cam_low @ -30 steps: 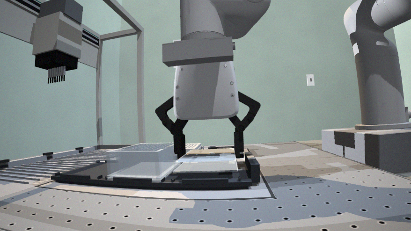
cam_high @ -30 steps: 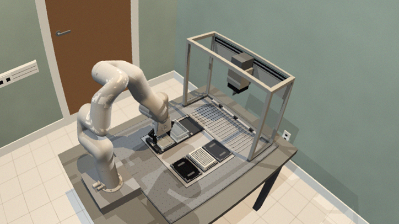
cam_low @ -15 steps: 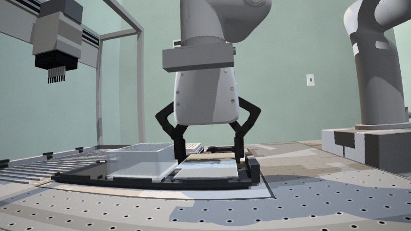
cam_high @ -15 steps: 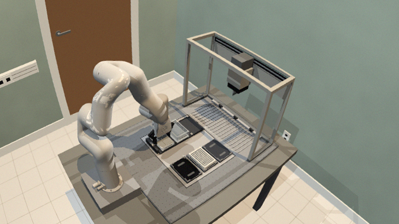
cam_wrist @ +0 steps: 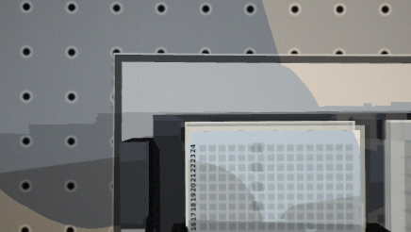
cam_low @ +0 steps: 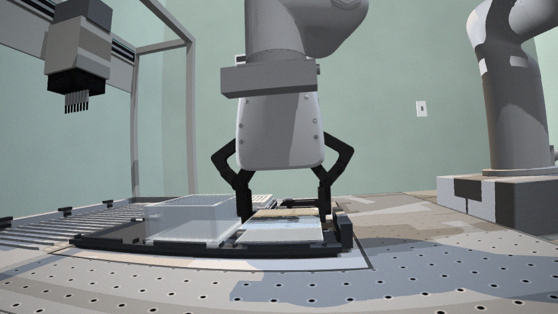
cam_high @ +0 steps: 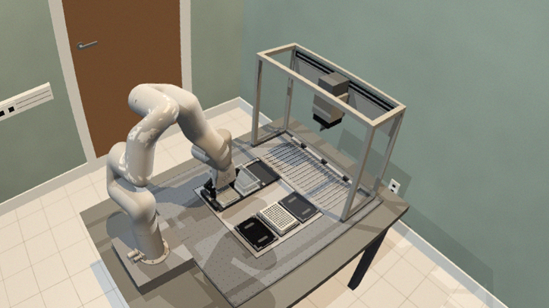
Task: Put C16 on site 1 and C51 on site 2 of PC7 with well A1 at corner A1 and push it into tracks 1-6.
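The 384-well plate C16 lies 1 cm below my hand. Also, from my hand: nest S3: 19 cm ahead, 24 cm to the right, 3 cm below; then carrier PC7: 10 cm ahead, 1 cm to the right, 2 cm below; then nest S1: 3 cm behind, 23 cm to the right, 3 cm below.
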